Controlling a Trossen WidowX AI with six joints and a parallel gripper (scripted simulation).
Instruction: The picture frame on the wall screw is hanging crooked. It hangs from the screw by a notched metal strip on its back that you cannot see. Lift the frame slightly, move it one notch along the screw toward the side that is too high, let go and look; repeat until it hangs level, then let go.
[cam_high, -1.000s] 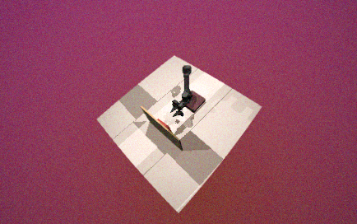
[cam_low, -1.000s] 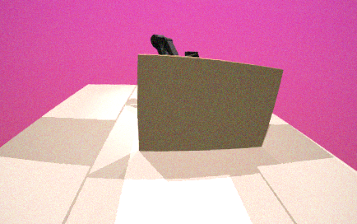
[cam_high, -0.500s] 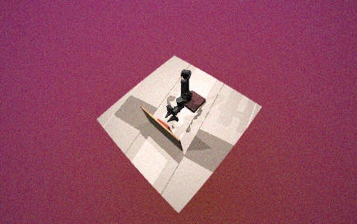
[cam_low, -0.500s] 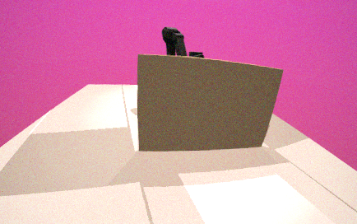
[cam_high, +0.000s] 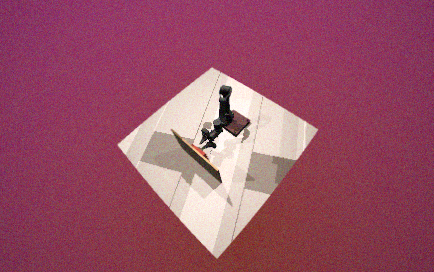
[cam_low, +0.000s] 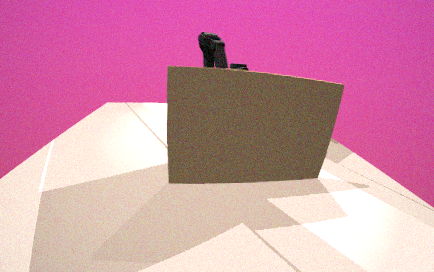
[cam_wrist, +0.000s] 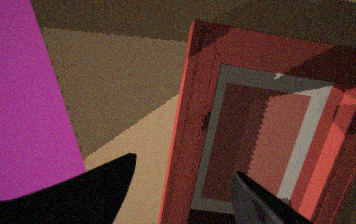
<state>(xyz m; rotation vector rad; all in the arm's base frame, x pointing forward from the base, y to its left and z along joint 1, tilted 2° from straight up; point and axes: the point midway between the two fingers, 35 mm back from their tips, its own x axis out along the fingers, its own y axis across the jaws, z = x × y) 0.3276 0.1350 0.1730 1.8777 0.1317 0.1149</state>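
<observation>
Now: the picture frame 4 cm ahead of my gripper tip, 3 cm to the left of it and 5 cm below it. Round my gripper tip: wall panel: 5 cm ahead, 2 cm to the left, 6 cm below.
</observation>
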